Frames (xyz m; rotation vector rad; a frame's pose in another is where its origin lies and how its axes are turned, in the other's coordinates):
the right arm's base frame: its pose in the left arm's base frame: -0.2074 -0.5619 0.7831 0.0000 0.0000 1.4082
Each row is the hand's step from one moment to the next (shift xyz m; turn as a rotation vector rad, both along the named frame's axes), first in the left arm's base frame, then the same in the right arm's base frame.
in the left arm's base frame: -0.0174 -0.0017 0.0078 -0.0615 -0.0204 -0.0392
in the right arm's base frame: -0.0045 0.0169 0.0078 -0.0301 0.0574 -0.0392
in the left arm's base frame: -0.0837 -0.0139 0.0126 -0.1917 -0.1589 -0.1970
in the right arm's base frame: -0.0273 0.0803 0.0126 -0.1878 0.1634 -0.1970
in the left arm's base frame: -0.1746 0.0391 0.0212 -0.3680 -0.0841 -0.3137
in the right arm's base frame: 0.0103 0.1786 0.0212 -0.1426 0.3495 -0.3137
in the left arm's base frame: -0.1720 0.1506 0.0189 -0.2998 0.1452 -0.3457
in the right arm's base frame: 0.1208 0.1941 0.0189 0.0948 0.3194 -0.3457
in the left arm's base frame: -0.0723 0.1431 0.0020 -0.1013 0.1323 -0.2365
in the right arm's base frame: 0.1295 0.0945 0.0020 0.1142 0.1214 -0.2365
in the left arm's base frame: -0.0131 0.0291 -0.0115 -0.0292 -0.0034 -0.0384
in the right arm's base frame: 0.0266 0.0176 -0.0115 -0.0081 0.0283 -0.0384
